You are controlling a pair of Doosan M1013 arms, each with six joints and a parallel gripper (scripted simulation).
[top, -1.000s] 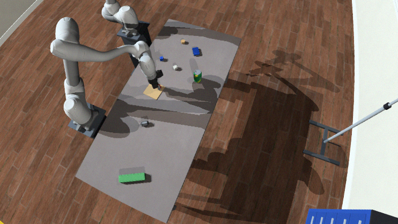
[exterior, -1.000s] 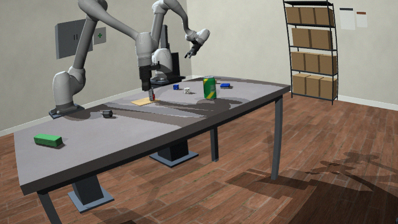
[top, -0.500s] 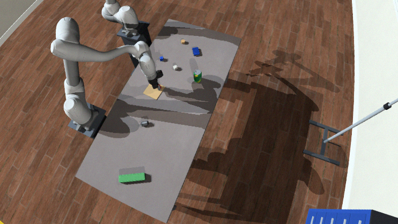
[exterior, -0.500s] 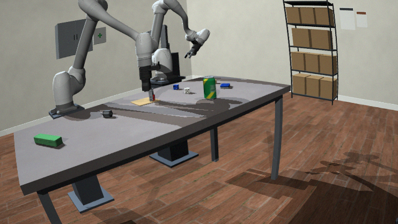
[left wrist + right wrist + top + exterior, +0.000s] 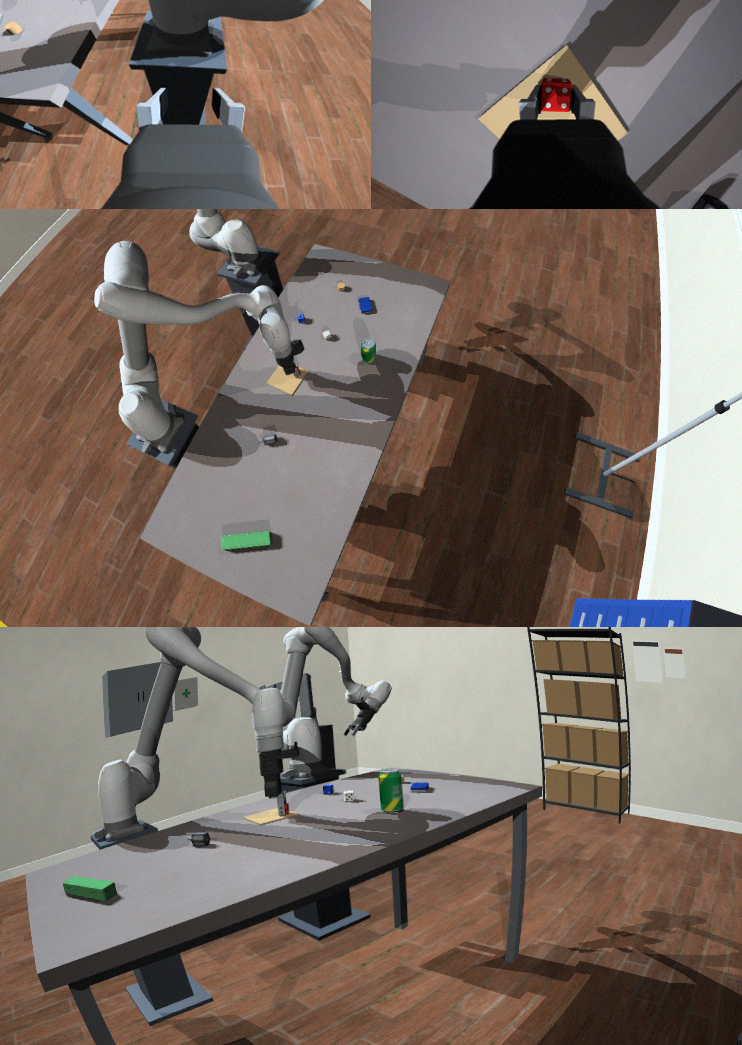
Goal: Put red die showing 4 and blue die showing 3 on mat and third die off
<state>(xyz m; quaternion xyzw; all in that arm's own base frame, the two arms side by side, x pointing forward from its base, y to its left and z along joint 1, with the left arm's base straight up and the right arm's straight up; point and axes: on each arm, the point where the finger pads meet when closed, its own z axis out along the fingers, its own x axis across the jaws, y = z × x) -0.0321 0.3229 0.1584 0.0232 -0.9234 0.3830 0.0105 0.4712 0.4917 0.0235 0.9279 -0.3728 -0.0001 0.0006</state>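
Now: the red die right at my right hand. Round my right hand: white die 8 cm ahead, 23 cm to the left, 1 cm below; then tan mat 3 cm behind, 3 cm to the right, 2 cm below; then blue die 8 cm behind, 30 cm to the left, 1 cm below.
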